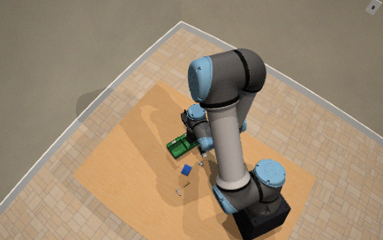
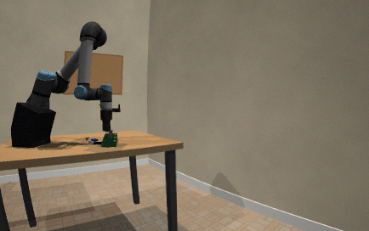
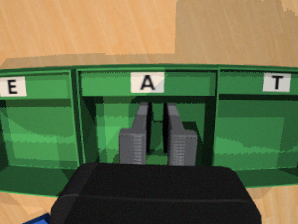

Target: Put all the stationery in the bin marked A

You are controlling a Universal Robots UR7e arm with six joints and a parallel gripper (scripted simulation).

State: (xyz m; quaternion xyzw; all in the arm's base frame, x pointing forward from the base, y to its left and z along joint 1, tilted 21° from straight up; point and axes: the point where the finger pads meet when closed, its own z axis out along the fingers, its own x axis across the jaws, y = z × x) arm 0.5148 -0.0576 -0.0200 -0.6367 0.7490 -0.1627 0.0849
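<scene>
Right now the green bin is 10 mm to the left of my hand and 10 mm below it. The rest, counted from my hand: blue pad 110 mm behind, 140 mm to the left, 30 mm below; then black block 100 mm behind, 30 mm below; then brass screw 160 mm behind, 180 mm to the left, 30 mm below.
</scene>
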